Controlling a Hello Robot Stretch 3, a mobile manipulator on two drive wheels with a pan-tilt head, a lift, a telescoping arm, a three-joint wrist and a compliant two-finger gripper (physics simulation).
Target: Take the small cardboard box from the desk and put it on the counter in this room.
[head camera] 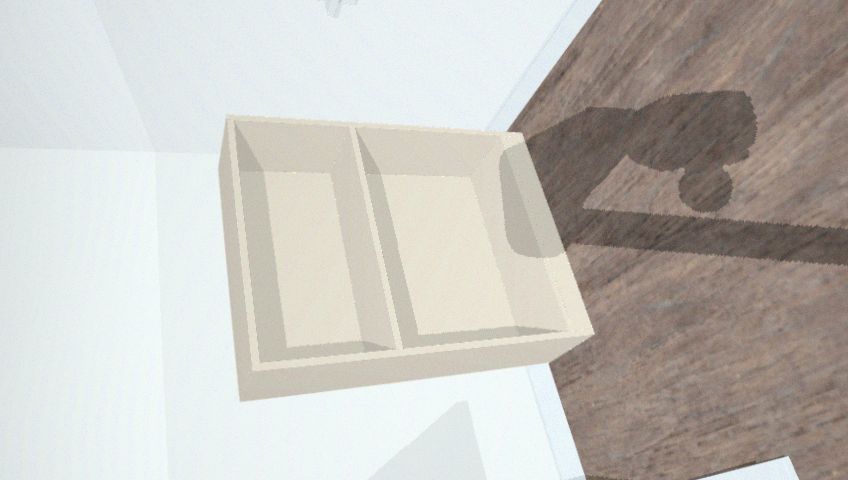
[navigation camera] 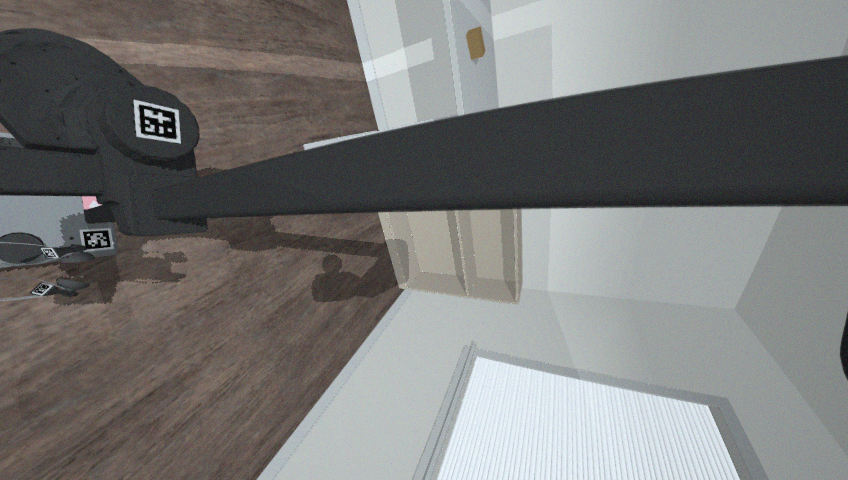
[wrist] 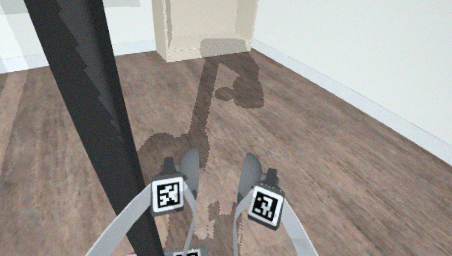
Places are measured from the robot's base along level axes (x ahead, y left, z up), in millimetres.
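Where they show: gripper, fingertip midpoint: (navigation camera: pixel 89 270) (wrist: pixel 220 167).
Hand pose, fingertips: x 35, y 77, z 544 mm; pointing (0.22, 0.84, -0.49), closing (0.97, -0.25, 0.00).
Each offset is from my fingertips to the top centre of the thing. "spot": to the spot under its first point.
A small brown box-like thing {dz +456, dx -752, dy +948 mm} (navigation camera: pixel 475 42) shows near the top of the navigation view, beside the long edge of a pale piece of furniture or wall ledge. Whether it is the cardboard box, and whether it stands on the desk, I cannot tell. No counter can be made out in these views. My gripper (wrist: pixel 220 167) (navigation camera: pixel 85 272) is open, its two fingers apart with floor showing between them. It hangs above the wooden floor, far from the brown thing.
A beige shelf unit (head camera: pixel 386 369) (navigation camera: pixel 434 284) (wrist: pixel 160 30) with bare compartments stands against the white wall. A window {spot: dz +909, dx +963, dy +1156 mm} (navigation camera: pixel 583 428) is on the adjoining wall. My dark mast (wrist: pixel 85 100) crosses the wrist view's left side. A white edge (head camera: pixel 755 471) shows at the head view's lower right.
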